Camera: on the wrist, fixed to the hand. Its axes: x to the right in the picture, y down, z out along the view.
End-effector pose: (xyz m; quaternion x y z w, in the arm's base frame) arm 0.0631 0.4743 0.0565 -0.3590 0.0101 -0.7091 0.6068
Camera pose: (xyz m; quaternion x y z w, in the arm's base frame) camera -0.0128 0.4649 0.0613 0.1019 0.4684 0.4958 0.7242
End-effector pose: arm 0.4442 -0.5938 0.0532 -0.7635 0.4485 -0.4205 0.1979
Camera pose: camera 0.4475 -0.5667 0.1248 0.4673 0.8163 0.0472 0.3362
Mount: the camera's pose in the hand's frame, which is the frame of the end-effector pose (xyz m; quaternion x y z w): 0.0110 -0.0644 -0.0400 -0.0153 0.1712 0.9835 0.0560
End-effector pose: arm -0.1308 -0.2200 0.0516 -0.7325 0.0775 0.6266 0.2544
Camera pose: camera -0.0656 -0.1812 0.0622 0.0760 -0.7588 -0.1611 0.6265
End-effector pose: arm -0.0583 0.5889 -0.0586 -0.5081 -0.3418 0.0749 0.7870
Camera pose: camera -0.0402 0.5337 -0.0087 -0.3895 0.6142 0.6860 0.0212
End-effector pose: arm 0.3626 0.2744 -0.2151 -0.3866 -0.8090 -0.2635 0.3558
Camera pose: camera 0.3202 0.2150 -0.1919 -0.7777 0.3999 0.2566 0.4117
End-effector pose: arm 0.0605 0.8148 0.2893 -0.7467 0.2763 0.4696 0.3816
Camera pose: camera 0.1342 0.8168 0.3100 -0.1437 -0.8080 -0.2780 0.4992
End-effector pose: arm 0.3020 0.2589 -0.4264 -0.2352 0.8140 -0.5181 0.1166
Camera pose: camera 0.2921 0.2622 -0.3505 0.8744 0.3048 0.0579 0.3731
